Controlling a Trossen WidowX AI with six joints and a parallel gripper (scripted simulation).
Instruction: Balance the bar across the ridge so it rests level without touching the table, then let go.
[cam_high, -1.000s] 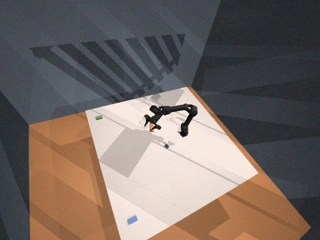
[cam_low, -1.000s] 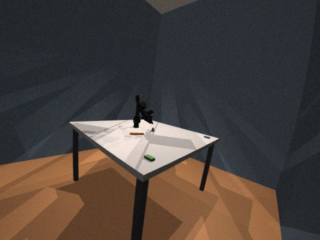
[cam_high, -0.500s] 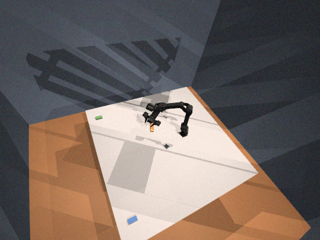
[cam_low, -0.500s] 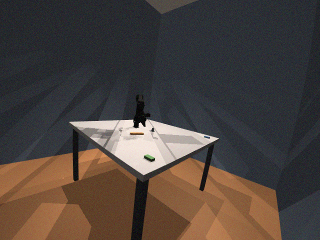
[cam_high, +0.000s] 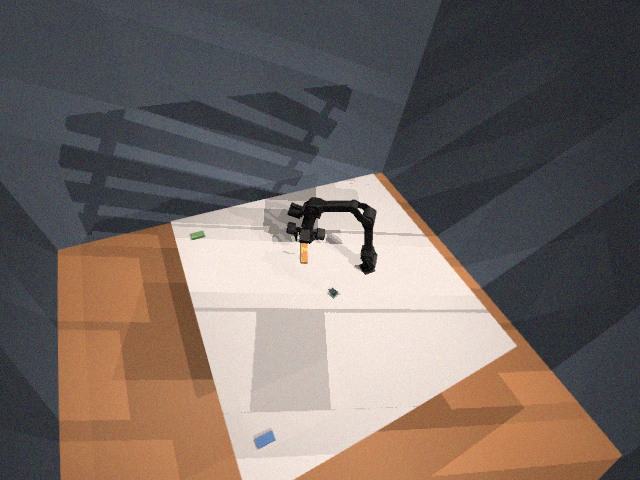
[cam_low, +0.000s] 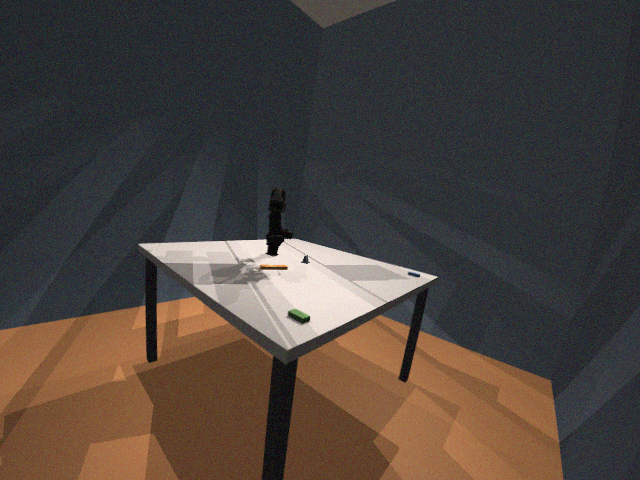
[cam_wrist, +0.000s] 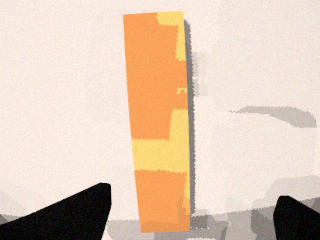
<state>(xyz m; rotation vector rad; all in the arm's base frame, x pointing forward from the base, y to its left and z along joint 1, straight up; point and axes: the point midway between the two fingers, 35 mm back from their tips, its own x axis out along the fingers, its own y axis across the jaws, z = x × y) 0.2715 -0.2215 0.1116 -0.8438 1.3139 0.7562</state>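
Right now my gripper tip is 1 cm past the orange bar, 1 cm to the right of it and 7 cm above it. The rest, counted from my gripper tip: blue block 46 cm ahead, 72 cm to the left, 7 cm below; green block 46 cm ahead, 28 cm to the right, 7 cm below.
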